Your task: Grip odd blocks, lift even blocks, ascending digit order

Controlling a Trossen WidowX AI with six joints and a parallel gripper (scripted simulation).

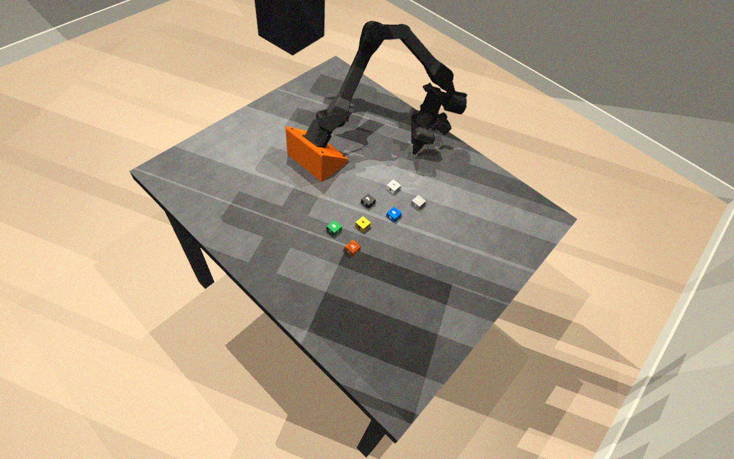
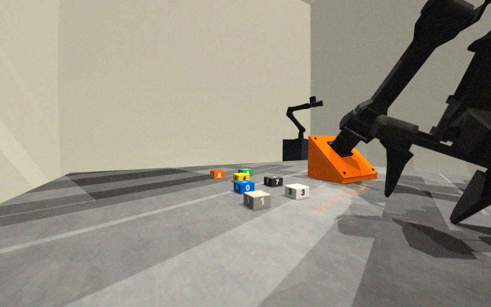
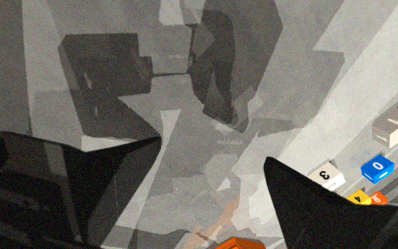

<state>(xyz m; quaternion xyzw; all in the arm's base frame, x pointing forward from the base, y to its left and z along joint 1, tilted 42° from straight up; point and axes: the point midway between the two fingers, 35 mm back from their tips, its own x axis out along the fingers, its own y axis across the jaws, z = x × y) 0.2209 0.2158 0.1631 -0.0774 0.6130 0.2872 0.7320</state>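
My gripper tip is now 110 mm short of the blue 0 block and 260 mm to the left of it. Round my gripper tip: white 3 block (50 mm ahead, 180 mm to the right); then black 7 block (20 mm ahead, 280 mm to the right); then grey 1 block (140 mm ahead, 180 mm to the right).
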